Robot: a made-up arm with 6 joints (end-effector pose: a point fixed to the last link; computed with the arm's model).
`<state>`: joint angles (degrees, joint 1 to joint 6).
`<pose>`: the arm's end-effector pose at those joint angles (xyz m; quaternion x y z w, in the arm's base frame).
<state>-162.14 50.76 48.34 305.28 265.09 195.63</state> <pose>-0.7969 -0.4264 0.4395 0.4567 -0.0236 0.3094 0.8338</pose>
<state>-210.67 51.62 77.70 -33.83 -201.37 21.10</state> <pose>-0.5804 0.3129 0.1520 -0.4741 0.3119 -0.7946 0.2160</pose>
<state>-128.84 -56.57 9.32 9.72 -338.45 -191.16</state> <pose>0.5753 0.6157 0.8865 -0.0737 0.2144 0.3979 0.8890</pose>
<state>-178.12 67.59 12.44 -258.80 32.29 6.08</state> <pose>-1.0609 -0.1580 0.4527 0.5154 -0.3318 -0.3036 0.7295</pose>
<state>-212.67 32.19 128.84 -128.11 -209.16 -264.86</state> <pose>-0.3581 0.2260 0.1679 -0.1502 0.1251 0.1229 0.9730</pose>
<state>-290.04 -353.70 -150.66 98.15 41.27 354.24</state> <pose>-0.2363 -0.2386 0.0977 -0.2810 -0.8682 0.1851 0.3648</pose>
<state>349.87 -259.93 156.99 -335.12 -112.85 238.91</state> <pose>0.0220 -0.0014 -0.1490 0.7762 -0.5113 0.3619 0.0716</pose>
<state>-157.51 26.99 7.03 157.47 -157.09 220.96</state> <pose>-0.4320 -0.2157 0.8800 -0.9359 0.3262 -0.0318 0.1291</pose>
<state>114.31 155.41 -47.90 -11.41 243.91 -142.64</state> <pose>-0.3509 0.5890 -0.3109 0.1157 -0.0259 -0.2070 0.9711</pose>
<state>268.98 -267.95 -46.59 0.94 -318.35 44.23</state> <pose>0.0378 -0.9817 0.5101 0.6373 0.2620 -0.2802 0.6684</pose>
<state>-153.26 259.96 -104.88 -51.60 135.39 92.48</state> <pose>0.2884 0.1666 -0.3535 -0.4716 0.2161 -0.0043 0.8549</pose>
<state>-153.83 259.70 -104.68 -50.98 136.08 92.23</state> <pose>0.2904 0.1622 -0.3545 -0.4667 0.2190 -0.0165 0.8567</pose>
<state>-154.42 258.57 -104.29 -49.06 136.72 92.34</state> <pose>0.2886 0.1545 -0.3616 -0.4651 0.2306 -0.0350 0.8540</pose>
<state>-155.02 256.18 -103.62 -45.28 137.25 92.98</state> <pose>0.2804 0.1417 -0.3776 -0.4686 0.2542 -0.0622 0.8438</pose>
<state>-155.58 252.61 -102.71 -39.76 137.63 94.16</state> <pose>0.2645 0.1236 -0.4009 -0.4768 0.2880 -0.0967 0.8248</pose>
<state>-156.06 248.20 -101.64 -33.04 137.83 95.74</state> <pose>0.2411 0.1012 -0.4282 -0.4887 0.3271 -0.1354 0.7974</pose>
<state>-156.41 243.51 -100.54 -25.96 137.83 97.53</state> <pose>0.2123 0.0764 -0.4548 -0.5023 0.3655 -0.1736 0.7642</pose>
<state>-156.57 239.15 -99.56 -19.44 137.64 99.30</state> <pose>0.1822 0.0527 -0.4769 -0.5157 0.3983 -0.2062 0.7300</pose>
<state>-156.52 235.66 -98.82 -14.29 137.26 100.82</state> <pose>0.1559 0.0332 -0.4927 -0.5276 0.4228 -0.2293 0.7002</pose>
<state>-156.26 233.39 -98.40 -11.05 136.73 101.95</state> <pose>0.1375 0.0207 -0.5022 -0.5370 0.4384 -0.2404 0.6795</pose>
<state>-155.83 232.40 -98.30 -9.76 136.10 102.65</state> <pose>0.1287 0.0158 -0.5066 -0.5438 0.4460 -0.2398 0.6692</pose>
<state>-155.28 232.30 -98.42 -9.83 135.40 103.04</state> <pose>0.1266 0.0165 -0.5079 -0.5490 0.4486 -0.2313 0.6663</pose>
